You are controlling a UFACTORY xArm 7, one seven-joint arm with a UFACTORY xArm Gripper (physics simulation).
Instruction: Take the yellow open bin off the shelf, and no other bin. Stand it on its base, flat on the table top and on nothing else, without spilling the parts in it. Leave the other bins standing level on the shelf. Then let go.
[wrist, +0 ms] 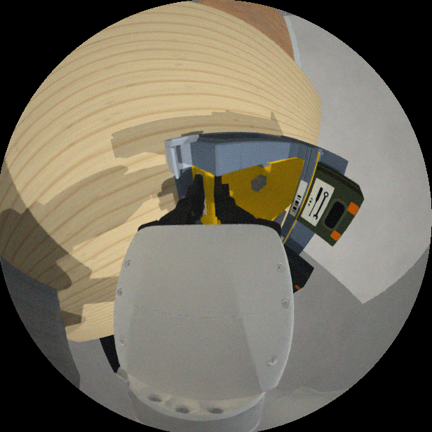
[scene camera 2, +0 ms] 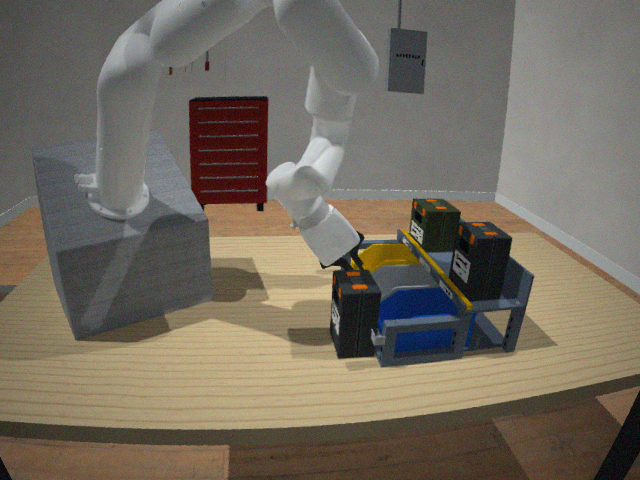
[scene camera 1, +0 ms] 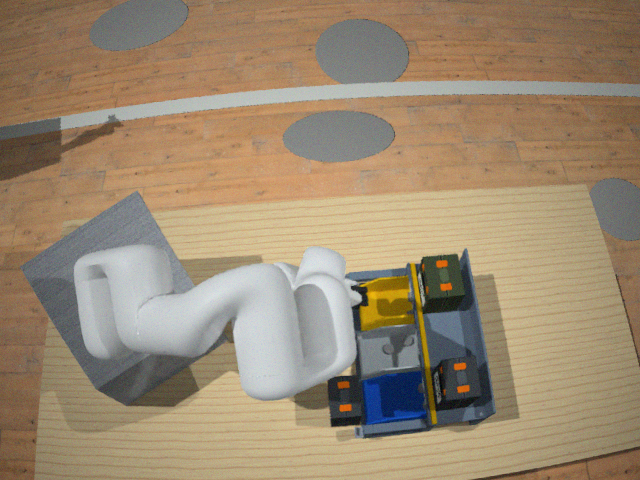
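Seen in the pictures: gripper, fingertip midpoint: (scene camera 1: 362,301); arm's base, origin of the base link: (scene camera 2: 118,196).
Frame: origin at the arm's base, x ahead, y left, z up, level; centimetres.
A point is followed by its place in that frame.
Observation:
The yellow open bin (scene camera 1: 398,289) @(y -2.7, x 60.9, z -22.1 cm) (scene camera 2: 392,252) @(y -2.6, x 60.7, z -17.4 cm) (wrist: 282,185) sits in the lower tier of the blue-grey shelf (scene camera 1: 395,429) @(y -36.0, x 48.3, z -15.0 cm) (scene camera 2: 421,322) @(y -35.9, x 47.8, z -15.0 cm) (wrist: 250,151), at the end away from scene camera 2. A dark hexagonal part (wrist: 258,183) shows inside it. My gripper (scene camera 1: 363,296) @(y -3.8, x 51.3, z -20.4 cm) (scene camera 2: 357,261) @(y -3.8, x 51.3, z -20.4 cm) (wrist: 209,184) is shut on the bin's front wall, one finger outside and one inside. The grey bin (scene camera 1: 373,353) @(y -16.3, x 50.1, z -22.6 cm) (scene camera 2: 400,281) @(y -13.9, x 56.7, z -19.2 cm) stands beside the yellow one, and the blue bin (scene camera 1: 393,397) @(y -27.9, x 51.3, z -22.6 cm) (scene camera 2: 416,303) @(y -24.8, x 54.1, z -18.4 cm) stands beyond the grey one. Both look level. The yellow bin's base is hidden.
A black case (scene camera 1: 338,417) @(y -30.5, x 37.3, z -10.5 cm) (scene camera 2: 355,322) @(y -30.8, x 38.2, z -16.0 cm) stands on the table (scene camera 1: 248,434) @(y -27.0, x 17.0, z -23.5 cm) (scene camera 2: 206,382) @(y -30.6, x 12.8, z -23.5 cm) (wrist: 125,90) before the blue bin. A green case (scene camera 1: 444,300) @(y -14.1, x 65.6, z -5.6 cm) (scene camera 2: 439,235) @(y -14.0, x 65.4, z -9.3 cm) (wrist: 345,184) and another black case (scene camera 1: 455,377) @(y -31.4, x 60.7, z -1.3 cm) (scene camera 2: 483,268) @(y -35.7, x 59.7, z -6.9 cm) stand on the upper tier, behind the yellow rail (scene camera 1: 424,356) @(y -22.9, x 58.9, z -12.4 cm).

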